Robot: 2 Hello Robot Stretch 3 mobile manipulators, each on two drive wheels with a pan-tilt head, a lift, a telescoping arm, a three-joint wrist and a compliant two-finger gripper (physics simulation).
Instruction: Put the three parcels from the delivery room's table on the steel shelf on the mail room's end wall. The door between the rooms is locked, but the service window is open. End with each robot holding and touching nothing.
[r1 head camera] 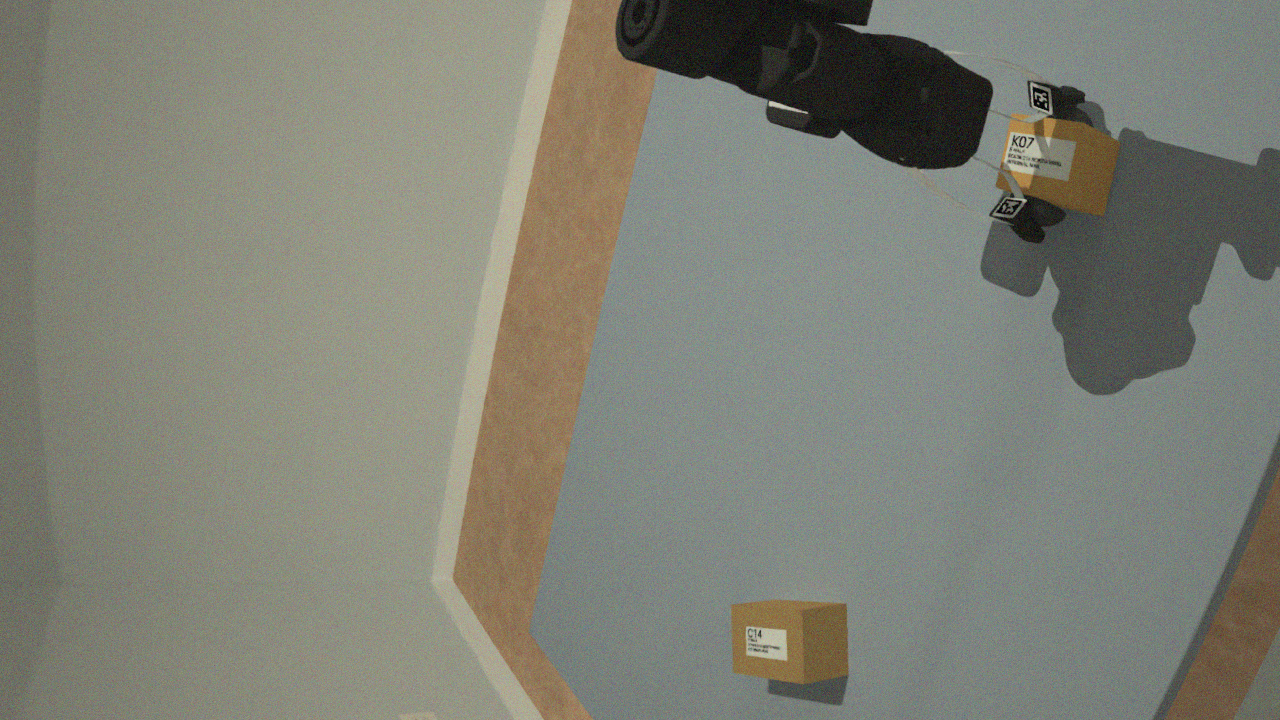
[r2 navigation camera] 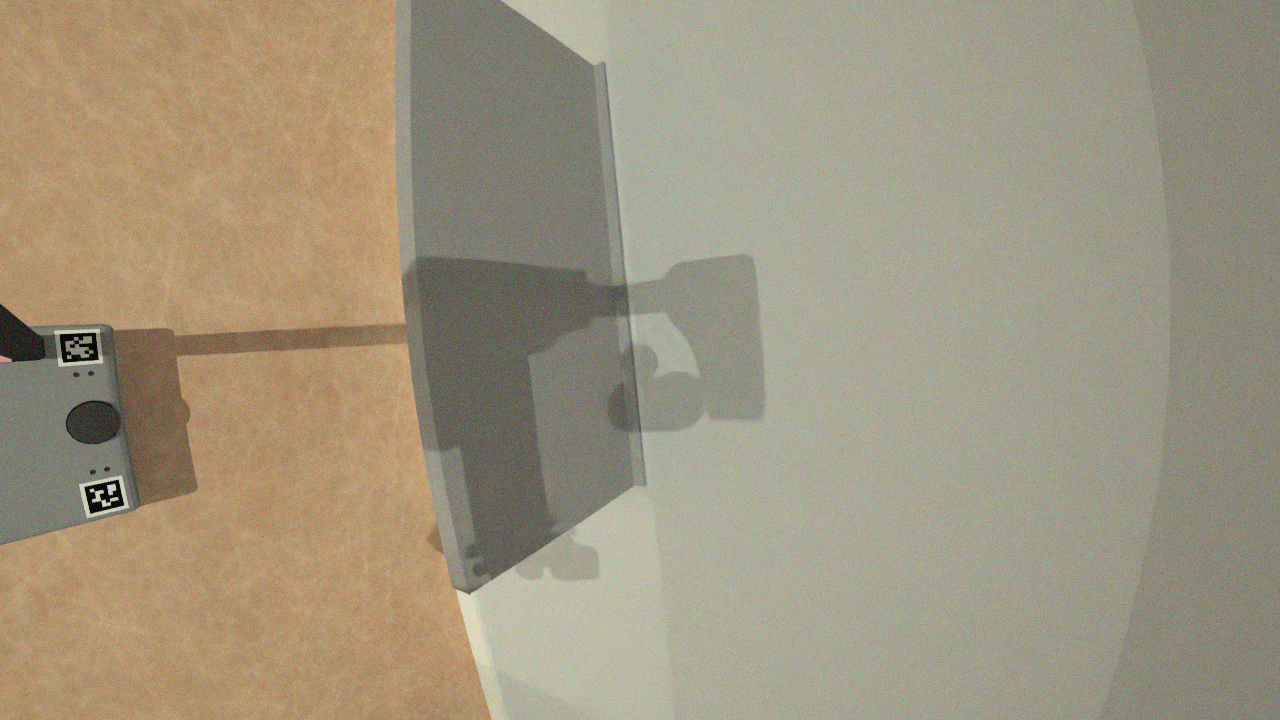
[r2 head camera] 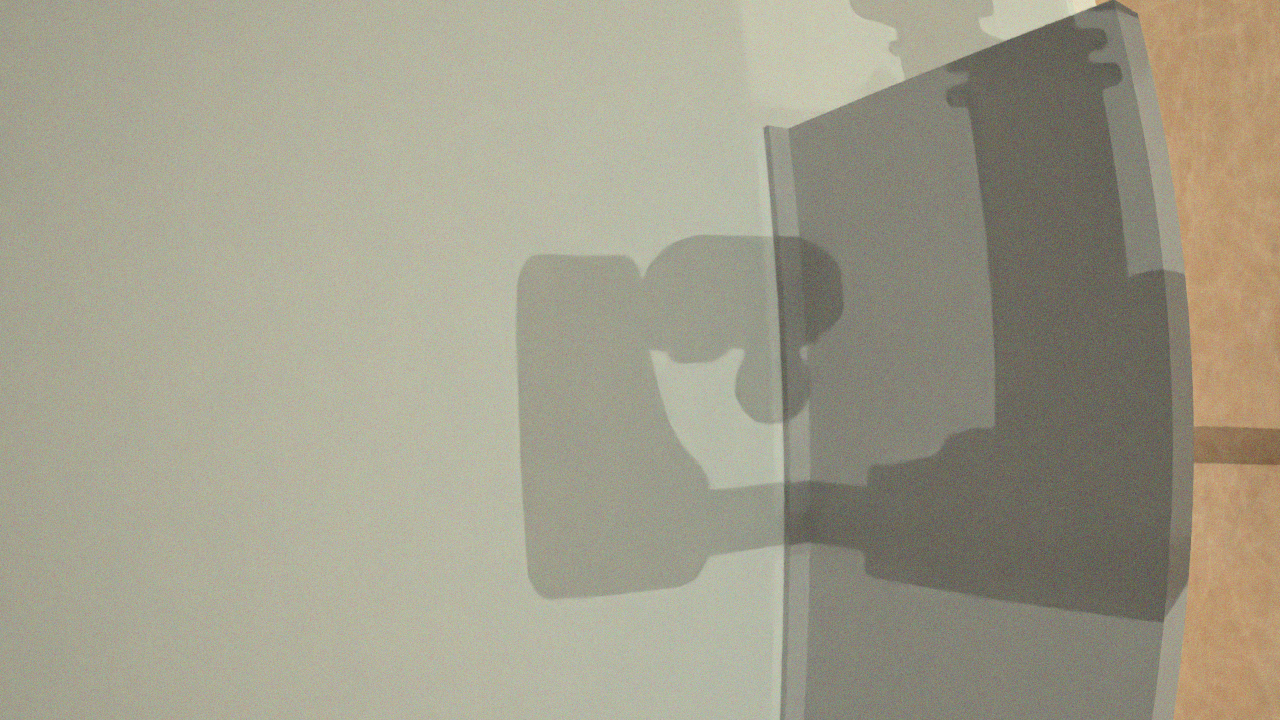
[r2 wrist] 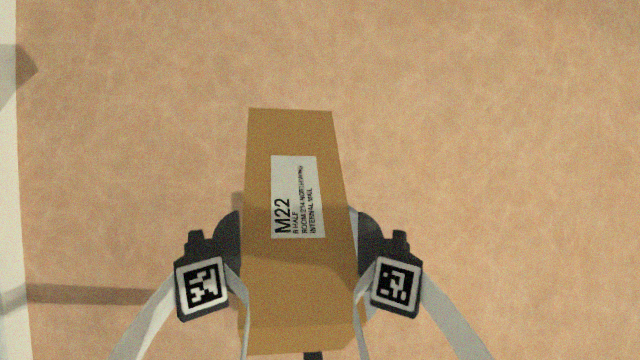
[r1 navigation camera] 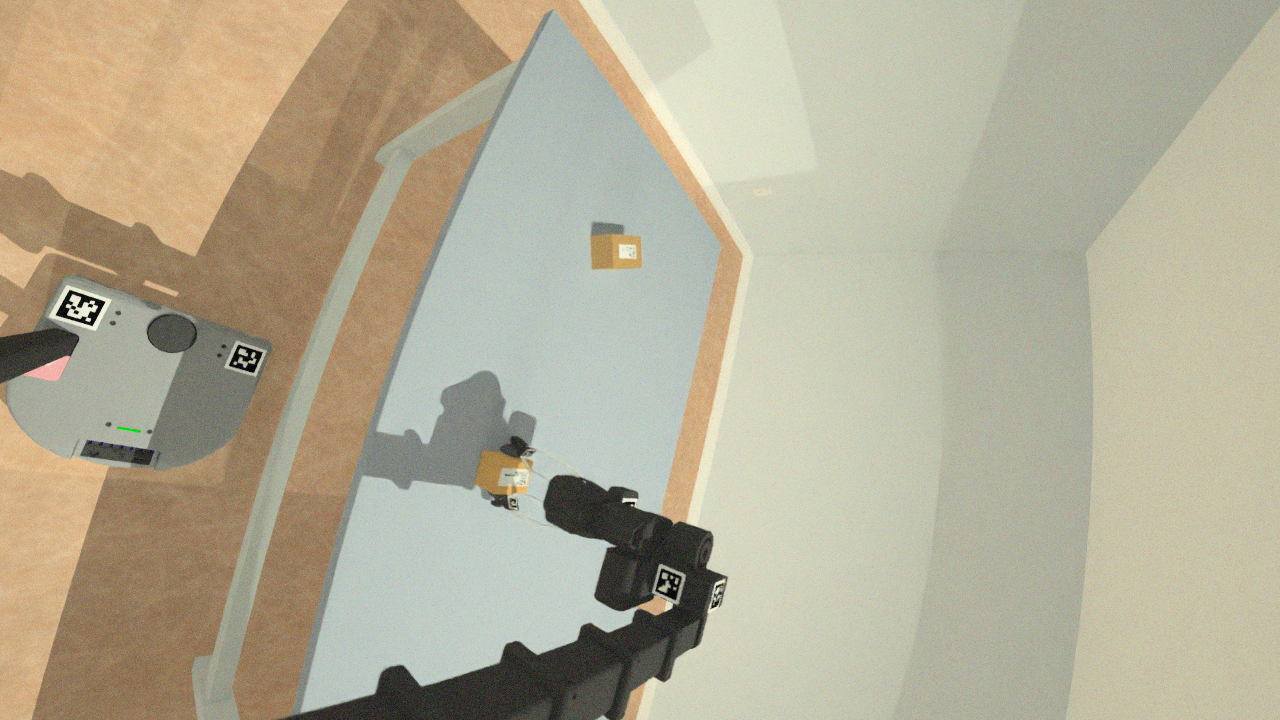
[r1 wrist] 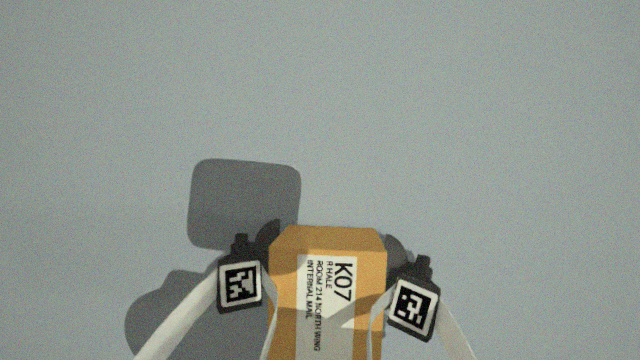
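Parcel K07 [r1 head camera: 1096, 179] [r1 navigation camera: 490, 472] [r1 wrist: 370, 265] is between the fingers of r1's gripper [r1 head camera: 1051, 161] [r1 navigation camera: 510, 474] [r1 wrist: 327, 250], which is shut on it over the blue-grey table [r1 head camera: 760, 402] [r1 navigation camera: 537, 358] [r1 wrist: 450, 100]; I cannot tell whether its underside touches the table. Parcel C14 [r1 head camera: 823, 640] [r1 navigation camera: 615, 251] stands on the same table, well apart. r2's gripper [r2 wrist: 300, 245] is shut on parcel M22 [r2 wrist: 290, 135], held above the floor. The grey steel shelf [r2 head camera: 877, 179] [r2 navigation camera: 510, 161] is on the wall in front of r2, with r2's shadow across it.
r1's arm [r1 navigation camera: 572, 667] reaches over the table, and a pale table-frame rail [r1 navigation camera: 313, 376] runs beside r1's base [r1 navigation camera: 205, 394]. Walls rise behind the table. r2's base [r2 navigation camera: 44, 447] stands on the floor, back from the shelf's front edge. A pale wall base [r2 wrist: 22, 210] is at the left in r2's wrist view.
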